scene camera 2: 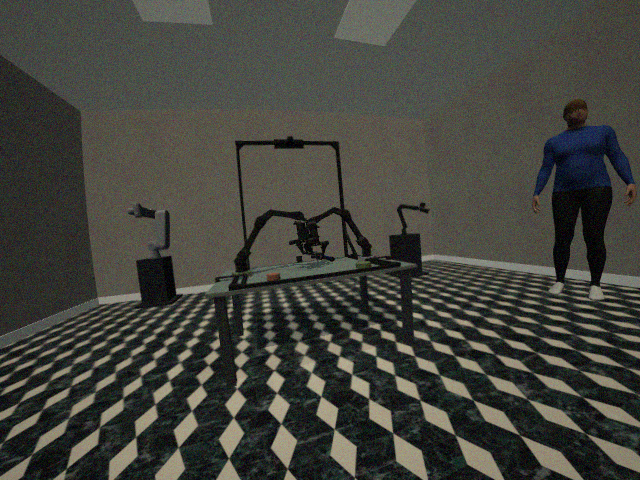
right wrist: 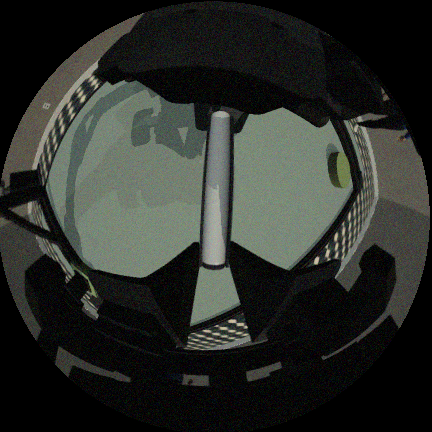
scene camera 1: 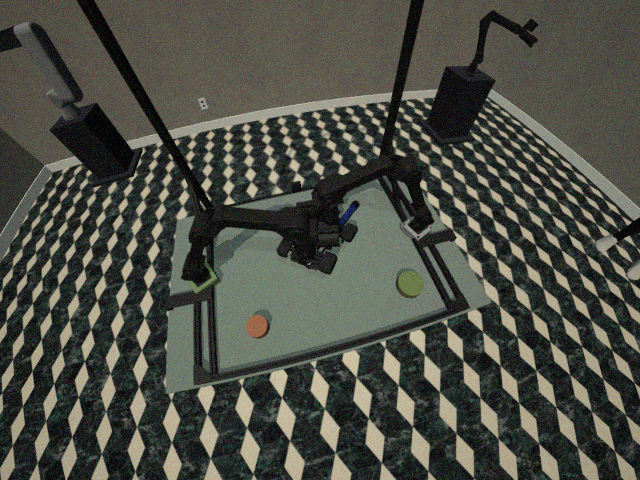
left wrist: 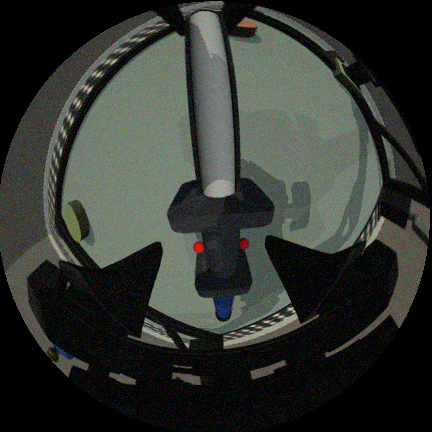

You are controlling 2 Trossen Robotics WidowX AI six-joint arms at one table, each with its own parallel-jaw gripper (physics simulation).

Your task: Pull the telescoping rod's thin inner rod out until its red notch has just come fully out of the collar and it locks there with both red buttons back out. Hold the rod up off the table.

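The telescoping rod has a pale grey tube (left wrist: 212,105) (right wrist: 218,190), a wide dark collar (left wrist: 220,207) with a dark narrower part behind it, and a blue inner rod (scene camera 1: 349,212) (left wrist: 223,306) beyond that. Two red buttons (left wrist: 198,247) (left wrist: 243,243) stand out on opposite sides of the dark part in the left wrist view. No red notch shows. My left gripper (left wrist: 213,244) is open, its fingertips on either side of the dark part, apart from it. My right gripper (right wrist: 213,246) is shut on the pale tube's far end. The rod is above the table (scene camera 1: 310,320).
A green disc (scene camera 1: 409,283) (left wrist: 76,220) (right wrist: 343,170) lies toward the table's right side, an orange disc (scene camera 1: 256,326) (left wrist: 245,27) at the front left. Dark rails (scene camera 1: 330,352) edge the table. Both arms reach in from the sides, hands close together over the middle.
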